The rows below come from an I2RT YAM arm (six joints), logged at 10 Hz.
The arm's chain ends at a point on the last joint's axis. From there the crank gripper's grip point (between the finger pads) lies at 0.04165 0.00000 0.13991 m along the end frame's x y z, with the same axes.
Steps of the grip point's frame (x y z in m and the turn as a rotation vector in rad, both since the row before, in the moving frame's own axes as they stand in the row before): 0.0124, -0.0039, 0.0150, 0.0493, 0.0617, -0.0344; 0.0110, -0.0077, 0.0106, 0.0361, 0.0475, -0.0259; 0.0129, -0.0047, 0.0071, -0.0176, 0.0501, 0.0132; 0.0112, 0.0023, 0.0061, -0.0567, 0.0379, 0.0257; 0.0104, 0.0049, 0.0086, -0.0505, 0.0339, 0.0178; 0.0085, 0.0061, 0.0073, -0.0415, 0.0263, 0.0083; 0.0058, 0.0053, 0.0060, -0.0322, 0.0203, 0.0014
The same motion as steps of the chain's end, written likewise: 0.0040, 0.0045, 0.0180, 0.0493, 0.0617, -0.0344; 0.0045, -0.0015, 0.0128, 0.0361, 0.0475, -0.0259; 0.0060, -0.0077, 0.0094, -0.0176, 0.0501, 0.0132; 0.0060, -0.0067, 0.0080, -0.0567, 0.0379, 0.0257; 0.0058, -0.0029, 0.0103, -0.0505, 0.0339, 0.0178; 0.0049, 0.0000, 0.0086, -0.0415, 0.0263, 0.0083; 0.0030, 0.0007, 0.0069, -0.0322, 0.0203, 0.0014
